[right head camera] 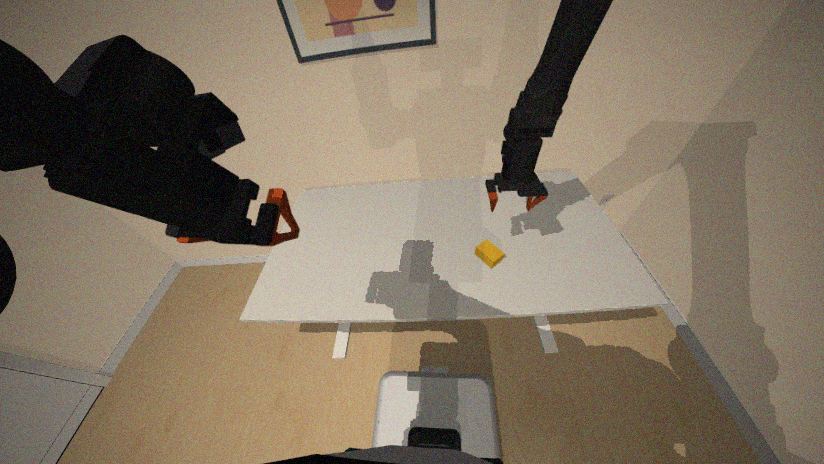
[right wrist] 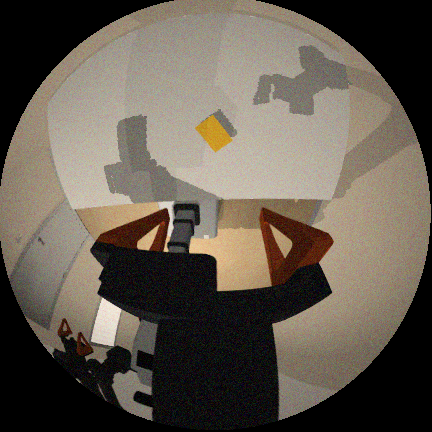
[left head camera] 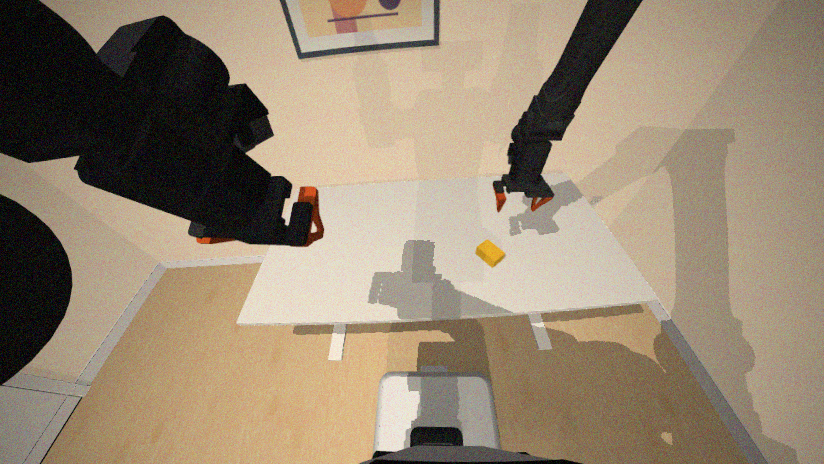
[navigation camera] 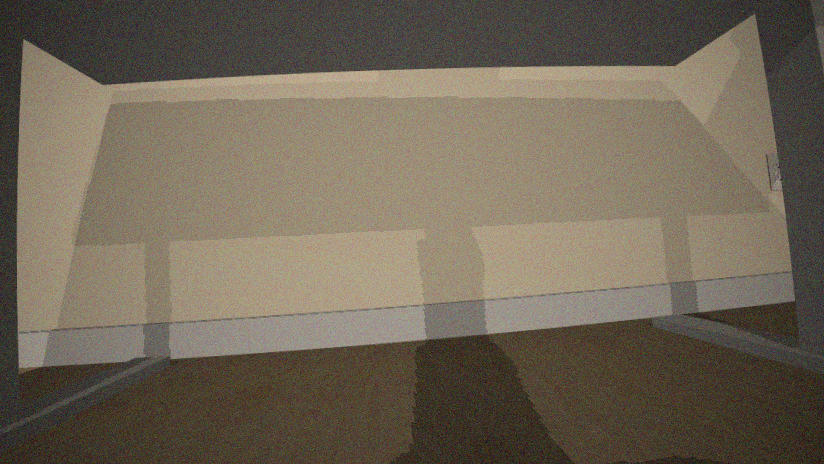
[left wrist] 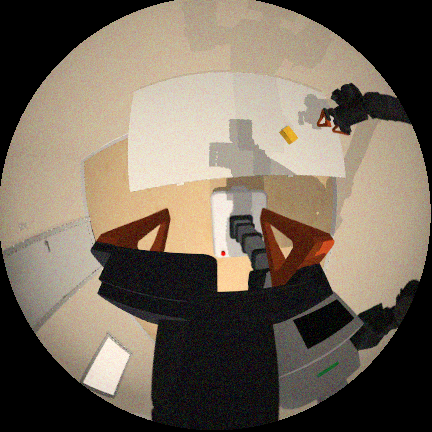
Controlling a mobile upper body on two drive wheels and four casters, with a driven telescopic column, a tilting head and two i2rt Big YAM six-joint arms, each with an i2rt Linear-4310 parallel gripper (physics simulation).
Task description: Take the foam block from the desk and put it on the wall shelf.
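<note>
The yellow foam block (left head camera: 490,253) (right head camera: 490,254) (left wrist: 288,135) (right wrist: 214,133) lies on the white desk (left head camera: 345,230) (right head camera: 345,230) (left wrist: 170,130) (right wrist: 275,150), right of its middle in the head views and turned at an angle. My right gripper (left head camera: 516,210) (right head camera: 510,209) (left wrist: 324,127) (right wrist: 213,212) is open and empty, above the right part of the desk and apart from the block. My left gripper (left head camera: 262,236) (right head camera: 236,236) (left wrist: 214,212) is open and empty, raised near the desk's left end, far from the block. The wall shelf does not show in these views.
A framed picture (left head camera: 369,49) (right head camera: 369,51) hangs on the wall behind the desk. My white base (left head camera: 397,403) (right head camera: 397,403) stands in front of the desk. Side walls rise at left and right. Desk foot bars (navigation camera: 86,391) (navigation camera: 738,340) show low in the navigation view.
</note>
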